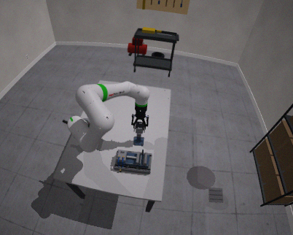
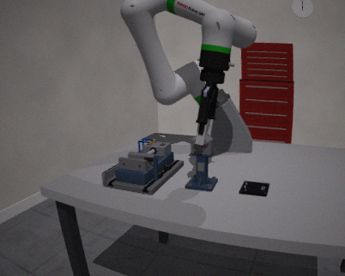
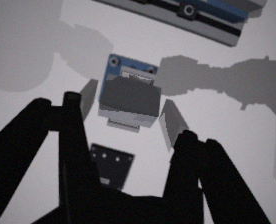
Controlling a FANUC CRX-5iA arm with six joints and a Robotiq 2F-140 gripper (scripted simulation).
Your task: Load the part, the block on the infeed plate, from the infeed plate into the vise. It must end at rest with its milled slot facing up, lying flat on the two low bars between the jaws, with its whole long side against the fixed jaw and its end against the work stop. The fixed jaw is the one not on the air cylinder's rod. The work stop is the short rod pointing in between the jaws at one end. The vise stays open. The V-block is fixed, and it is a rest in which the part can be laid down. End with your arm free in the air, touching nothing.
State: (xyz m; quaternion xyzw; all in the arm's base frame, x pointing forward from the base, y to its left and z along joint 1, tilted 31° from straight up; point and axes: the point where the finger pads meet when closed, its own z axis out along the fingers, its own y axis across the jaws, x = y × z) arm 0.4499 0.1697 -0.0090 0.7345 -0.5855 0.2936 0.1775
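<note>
My gripper is now 30 mm above the part. Also, from my hand: air cylinder rod (220 mm to the right, 100 mm below); then blue work stop (70 mm ahead, 140 mm to the right, 120 mm below); then black infeed plate (30 mm behind, 170 mm to the left, 180 mm below).
</note>
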